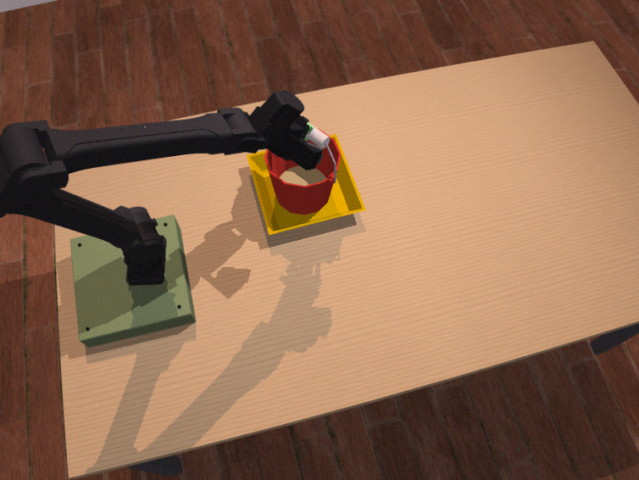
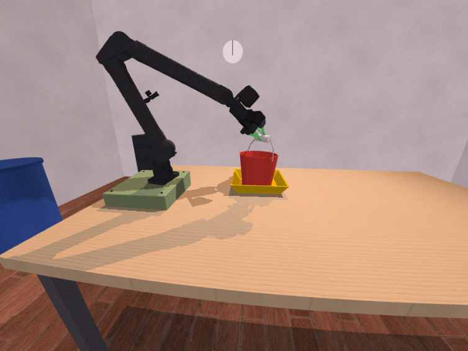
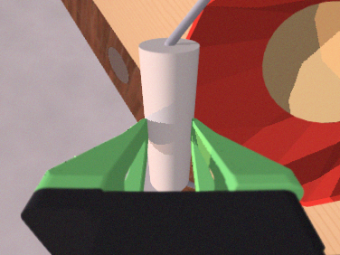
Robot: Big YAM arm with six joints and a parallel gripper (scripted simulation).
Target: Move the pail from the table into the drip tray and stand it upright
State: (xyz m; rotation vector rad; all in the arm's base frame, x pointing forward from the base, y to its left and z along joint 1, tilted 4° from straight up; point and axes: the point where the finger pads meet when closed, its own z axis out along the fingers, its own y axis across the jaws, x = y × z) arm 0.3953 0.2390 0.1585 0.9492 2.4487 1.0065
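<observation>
The red pail lies 10 cm below my hand and 1 cm behind it. Also, from my hand: yellow drip tray (23 cm below, 1 cm to the right, 1 cm behind).
</observation>
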